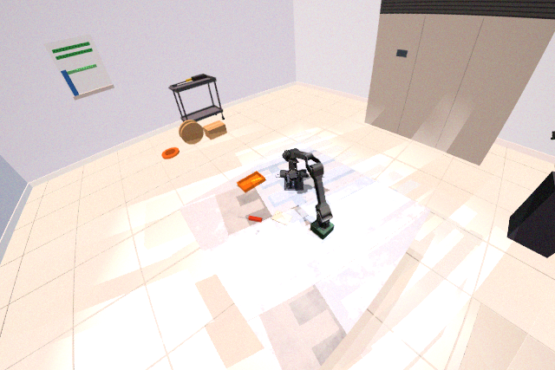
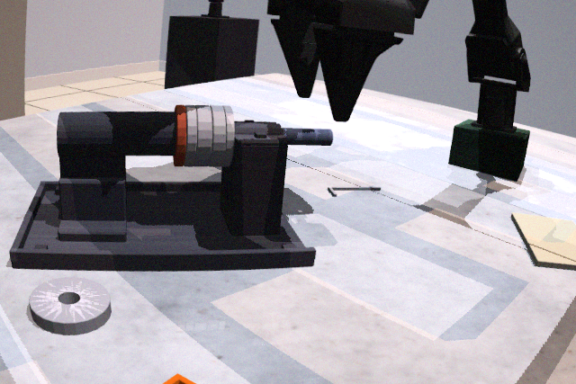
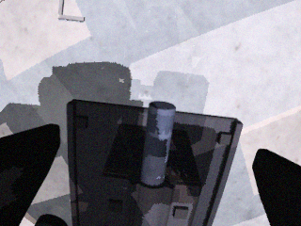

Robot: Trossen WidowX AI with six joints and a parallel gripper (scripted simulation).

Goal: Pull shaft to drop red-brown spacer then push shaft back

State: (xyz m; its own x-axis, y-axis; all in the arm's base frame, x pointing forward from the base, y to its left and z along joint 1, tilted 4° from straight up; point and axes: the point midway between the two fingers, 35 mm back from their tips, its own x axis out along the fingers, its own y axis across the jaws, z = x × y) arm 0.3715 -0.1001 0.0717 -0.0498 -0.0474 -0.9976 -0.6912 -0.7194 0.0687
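Right now my gripper tip is 5 cm short of the blue-grey shaft, 4 cm to the left of it and 2 cm above it. From my gripper tip the other things lie so: grey washer: 23 cm ahead, 10 cm below, 4 cm to the right; black ring: 20 cm to the right, 10 cm below, 6 cm ahead; red-brown spacer: 8 cm to the right, 8 cm ahead, 2 cm below.
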